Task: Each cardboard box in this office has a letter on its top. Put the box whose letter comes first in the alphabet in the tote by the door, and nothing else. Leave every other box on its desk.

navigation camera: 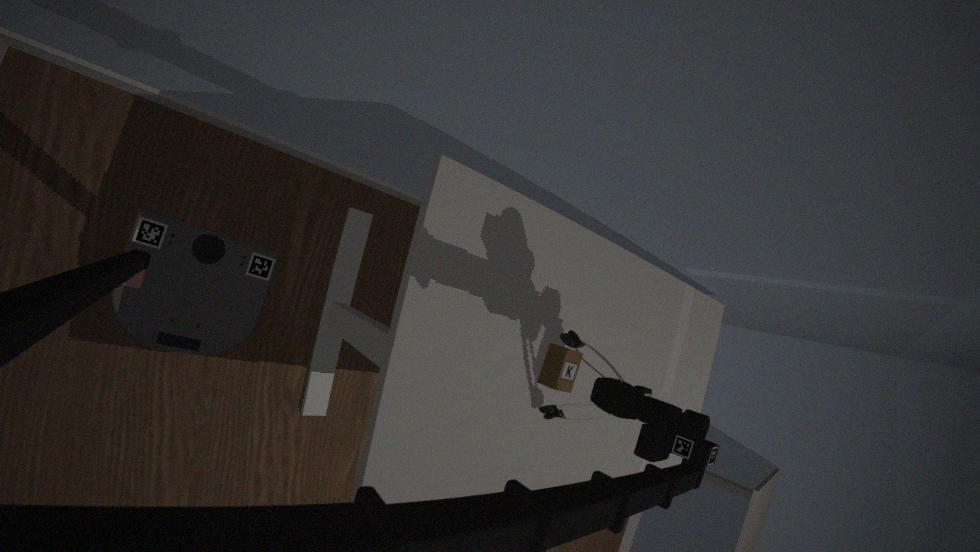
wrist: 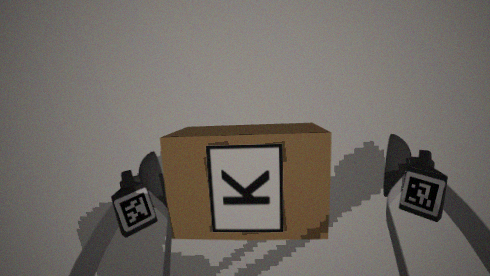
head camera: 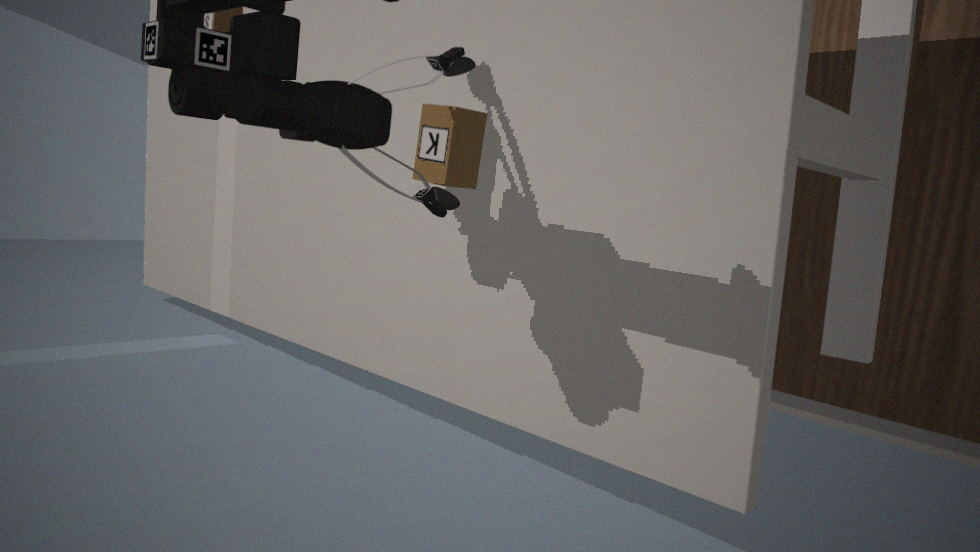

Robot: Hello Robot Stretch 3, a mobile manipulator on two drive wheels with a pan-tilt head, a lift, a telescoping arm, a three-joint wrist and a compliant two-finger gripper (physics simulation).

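Observation:
A cardboard box with the letter K on its top stands on the white desk. My gripper is open, with its fingertips on either side of the K box. In the wrist view the left fingertip is right at the box's left side, and a gap shows between the box and the right fingertip. Part of another cardboard box shows behind my wrist in the head view; its letter is hidden. The tote does not show in these views.
My base stands on the wooden floor beside the desk's near end, where a grey desk leg reaches down. My extended arm passes over the desk. A blue-grey wall runs along the desk's far side.

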